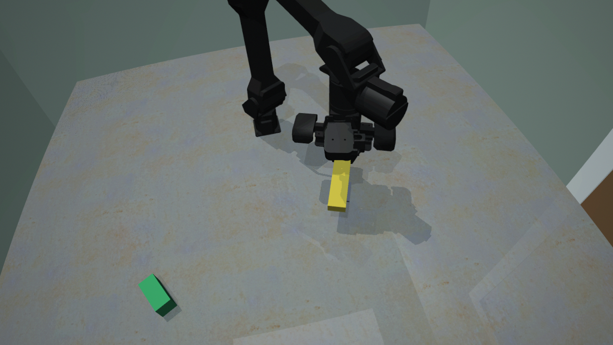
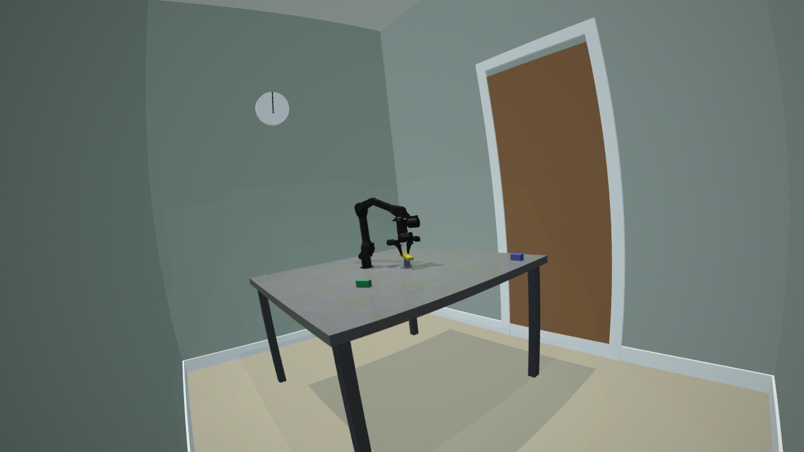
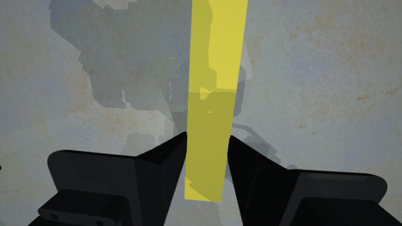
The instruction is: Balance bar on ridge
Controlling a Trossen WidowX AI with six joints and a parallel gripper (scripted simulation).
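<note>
Now: the yellow bar 3 cm ahead of my gripper tip and 1 cm to the right of it. The rest, counted from my gripper tip: blue block: 52 cm ahead, 37 cm to the left, 5 cm below; then green block: 18 cm ahead, 39 cm to the right, 5 cm below.
</note>
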